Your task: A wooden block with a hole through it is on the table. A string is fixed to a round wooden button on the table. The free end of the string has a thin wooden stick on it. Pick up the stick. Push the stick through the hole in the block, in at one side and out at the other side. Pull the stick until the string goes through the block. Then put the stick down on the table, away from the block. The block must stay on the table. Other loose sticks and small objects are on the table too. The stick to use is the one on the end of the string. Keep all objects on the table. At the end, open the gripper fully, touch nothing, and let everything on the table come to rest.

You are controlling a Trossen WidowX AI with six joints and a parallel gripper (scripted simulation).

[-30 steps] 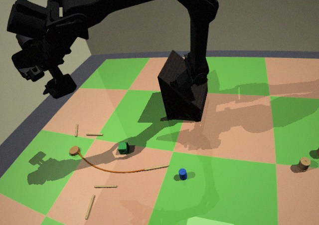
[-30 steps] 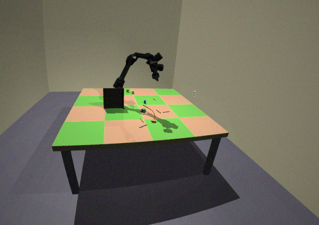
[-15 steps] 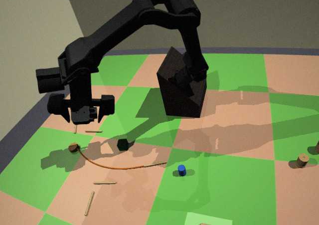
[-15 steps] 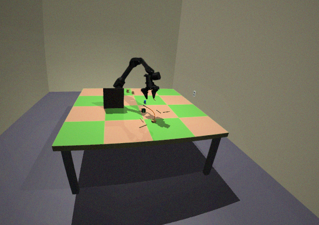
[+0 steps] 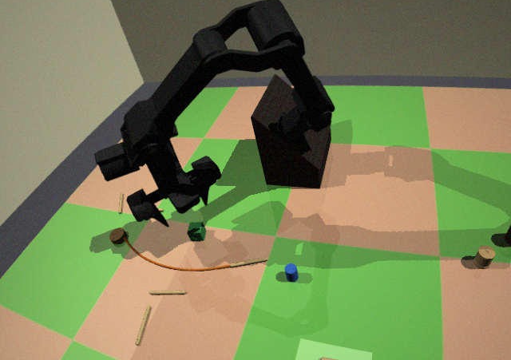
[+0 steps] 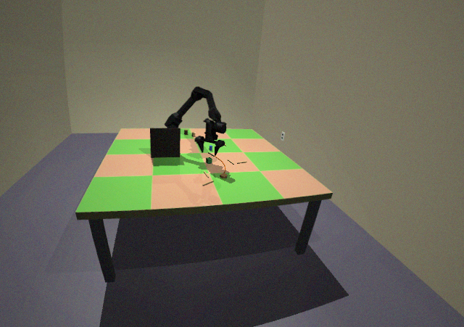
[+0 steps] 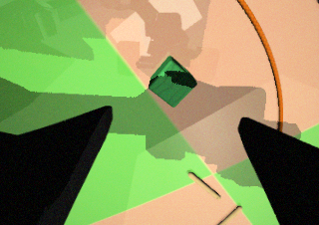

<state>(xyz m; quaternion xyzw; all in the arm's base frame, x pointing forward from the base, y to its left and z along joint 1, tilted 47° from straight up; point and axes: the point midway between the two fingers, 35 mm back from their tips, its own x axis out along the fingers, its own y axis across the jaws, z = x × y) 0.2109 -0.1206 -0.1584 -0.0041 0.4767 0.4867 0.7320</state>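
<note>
Now: the green block 1 cm ahead of my gripper tip, 1 cm to the left of it and 5 cm below it. Also, from my gripper tip: thin stick (7 cm ahead, 13 cm to the left, 6 cm below); then round wooden button (4 cm ahead, 20 cm to the right, 6 cm below); then blue cylinder (8 cm ahead, 23 cm to the left, 5 cm below).
</note>
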